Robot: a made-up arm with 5 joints. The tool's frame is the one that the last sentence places. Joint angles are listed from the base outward.
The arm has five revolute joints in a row. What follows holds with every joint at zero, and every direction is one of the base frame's.
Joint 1 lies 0.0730 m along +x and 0.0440 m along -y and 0.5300 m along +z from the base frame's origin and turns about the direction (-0.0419, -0.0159, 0.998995), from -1.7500 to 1.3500 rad.
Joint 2 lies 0.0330 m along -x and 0.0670 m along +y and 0.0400 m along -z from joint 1 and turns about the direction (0.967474, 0.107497, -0.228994), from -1.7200 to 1.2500 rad.
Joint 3 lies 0.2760 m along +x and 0.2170 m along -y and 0.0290 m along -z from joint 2 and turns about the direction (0.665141, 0.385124, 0.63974), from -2.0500 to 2.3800 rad.
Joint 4 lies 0.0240 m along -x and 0.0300 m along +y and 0.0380 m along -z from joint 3 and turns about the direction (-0.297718, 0.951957, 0.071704), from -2.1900 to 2.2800 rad.
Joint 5 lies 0.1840 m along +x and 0.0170 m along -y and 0.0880 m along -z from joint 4 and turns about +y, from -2.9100 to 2.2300 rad.
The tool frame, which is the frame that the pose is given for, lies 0.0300 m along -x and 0.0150 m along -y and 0.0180 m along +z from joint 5; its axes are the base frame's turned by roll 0.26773, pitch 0.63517 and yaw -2.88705 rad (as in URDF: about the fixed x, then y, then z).
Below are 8 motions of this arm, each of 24 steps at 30 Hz.
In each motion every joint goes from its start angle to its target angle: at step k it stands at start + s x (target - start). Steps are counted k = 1, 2, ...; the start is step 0. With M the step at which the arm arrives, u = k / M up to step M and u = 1 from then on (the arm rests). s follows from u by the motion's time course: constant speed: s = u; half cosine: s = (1 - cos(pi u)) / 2; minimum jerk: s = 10 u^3 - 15 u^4 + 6 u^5.
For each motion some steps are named. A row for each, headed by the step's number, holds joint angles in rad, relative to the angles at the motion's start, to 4 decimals.
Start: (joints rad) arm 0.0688 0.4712 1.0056 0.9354 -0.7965
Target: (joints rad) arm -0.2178 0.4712 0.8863 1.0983 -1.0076
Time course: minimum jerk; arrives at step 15
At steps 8, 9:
8: -0.1612 0.0000 -0.0671 0.0916 -0.1187
9: -0.1956 0.0000 -0.0814 0.1112 -0.1441

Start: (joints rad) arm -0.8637 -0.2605 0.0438 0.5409 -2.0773
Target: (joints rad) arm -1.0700 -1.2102 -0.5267 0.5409 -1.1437
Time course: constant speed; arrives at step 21
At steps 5, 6, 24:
5: -0.0491 -0.2261 -0.1358 0.0000 0.2223
6: -0.0589 -0.2713 -0.1630 0.0000 0.2667
24: -0.2063 -0.9497 -0.5705 0.0000 0.9336

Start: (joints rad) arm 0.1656 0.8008 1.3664 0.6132 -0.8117
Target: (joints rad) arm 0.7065 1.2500 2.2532 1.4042 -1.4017
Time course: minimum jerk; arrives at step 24
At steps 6, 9, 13, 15, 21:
6: 0.0560 0.0465 0.0918 0.0819 -0.0611
9: 0.1489 0.1236 0.2441 0.2177 -0.1624
13: 0.3125 0.2595 0.5124 0.4570 -0.3409
15: 0.3920 0.3256 0.6427 0.5733 -0.4276
21: 0.5322 0.4420 0.8726 0.7783 -0.5805

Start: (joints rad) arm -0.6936 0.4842 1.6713 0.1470 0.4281
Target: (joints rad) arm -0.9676 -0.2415 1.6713 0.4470 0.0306
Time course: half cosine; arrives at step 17
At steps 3, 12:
3: -0.0205 -0.0543 0.0000 0.0225 -0.0298
12: -0.2196 -0.5815 0.0000 0.2404 -0.3185

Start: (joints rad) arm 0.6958 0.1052 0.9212 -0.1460 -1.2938
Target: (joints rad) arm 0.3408 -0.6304 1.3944 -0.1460 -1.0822
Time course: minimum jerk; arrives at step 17
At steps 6, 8, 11, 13, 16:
6: -0.0851 -0.1764 0.1135 0.0000 0.0507
8: -0.1580 -0.3273 0.2106 0.0000 0.0942
11: -0.2699 -0.5592 0.3597 0.0000 0.1609
13: -0.3235 -0.6704 0.4313 0.0000 0.1928
16: -0.3543 -0.7342 0.4723 0.0000 0.2112

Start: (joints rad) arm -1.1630 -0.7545 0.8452 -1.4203 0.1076
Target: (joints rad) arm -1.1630 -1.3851 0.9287 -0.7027 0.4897
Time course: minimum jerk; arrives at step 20
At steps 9, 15, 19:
9: 0.0000 -0.2566 0.0340 0.2920 0.1555
15: 0.0000 -0.5653 0.0749 0.6433 0.3425
19: 0.0000 -0.6299 0.0834 0.7168 0.3817

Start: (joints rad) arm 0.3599 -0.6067 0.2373 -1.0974 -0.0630
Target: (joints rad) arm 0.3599 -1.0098 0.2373 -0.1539 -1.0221
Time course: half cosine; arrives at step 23
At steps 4, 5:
4: 0.0000 -0.0293 0.0000 0.0687 -0.0698
5: 0.0000 -0.0452 0.0000 0.1058 -0.1076

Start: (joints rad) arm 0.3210 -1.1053 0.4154 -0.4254 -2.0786
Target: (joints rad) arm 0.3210 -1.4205 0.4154 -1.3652 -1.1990
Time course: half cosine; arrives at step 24
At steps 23, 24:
23: 0.0000 -0.3139 0.0000 -0.9358 0.8758
24: 0.0000 -0.3152 0.0000 -0.9398 0.8796

